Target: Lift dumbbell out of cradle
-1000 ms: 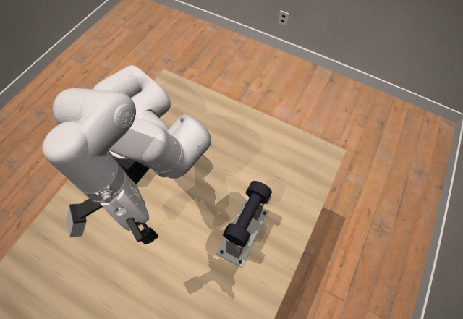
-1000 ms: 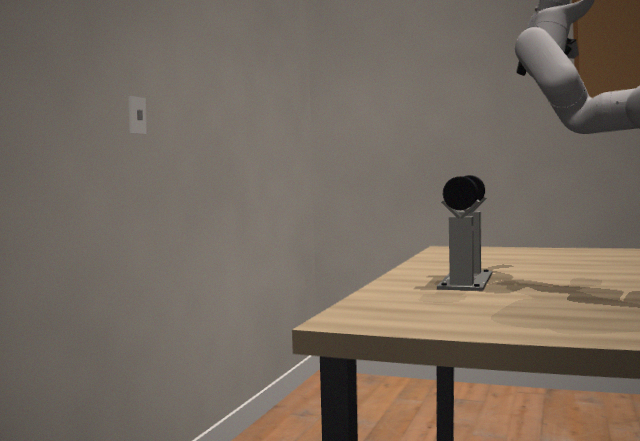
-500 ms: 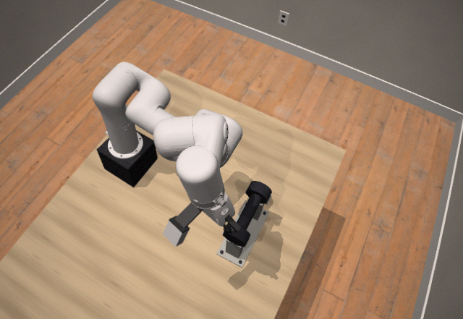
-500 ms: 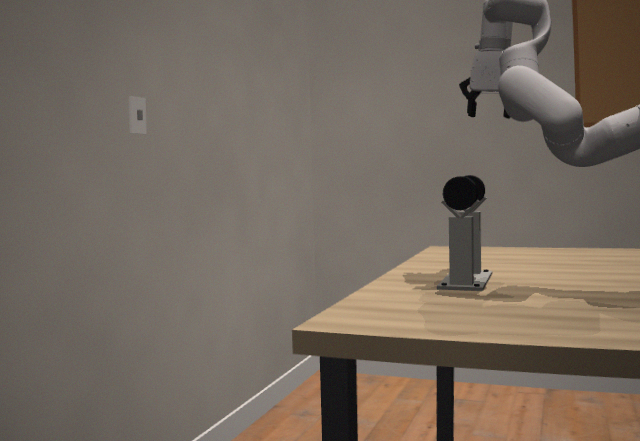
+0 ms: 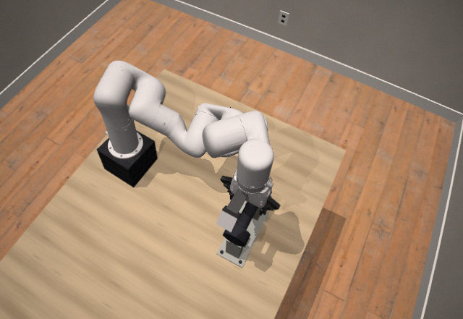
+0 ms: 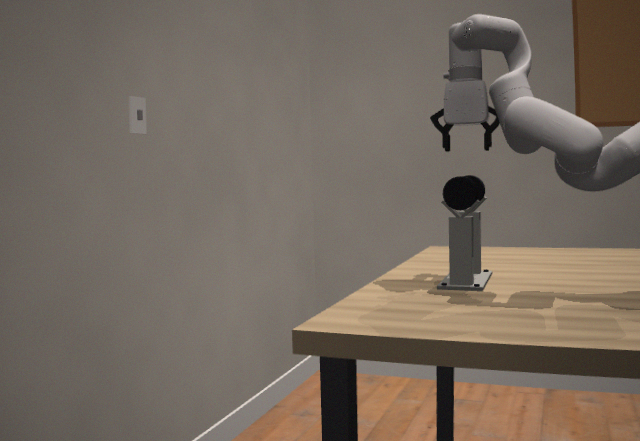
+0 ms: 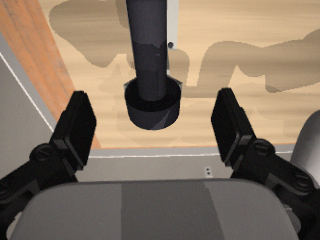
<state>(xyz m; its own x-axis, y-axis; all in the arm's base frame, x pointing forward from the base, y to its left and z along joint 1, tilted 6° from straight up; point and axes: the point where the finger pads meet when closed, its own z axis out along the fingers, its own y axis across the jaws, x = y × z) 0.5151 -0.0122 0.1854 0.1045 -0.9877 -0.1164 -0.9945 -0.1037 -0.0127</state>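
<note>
Right now the dumbbell is 10 mm to the left of my hand and 100 mm below it. The rest, counted from my hand: cradle: 10 mm to the left, 230 mm below.
</note>
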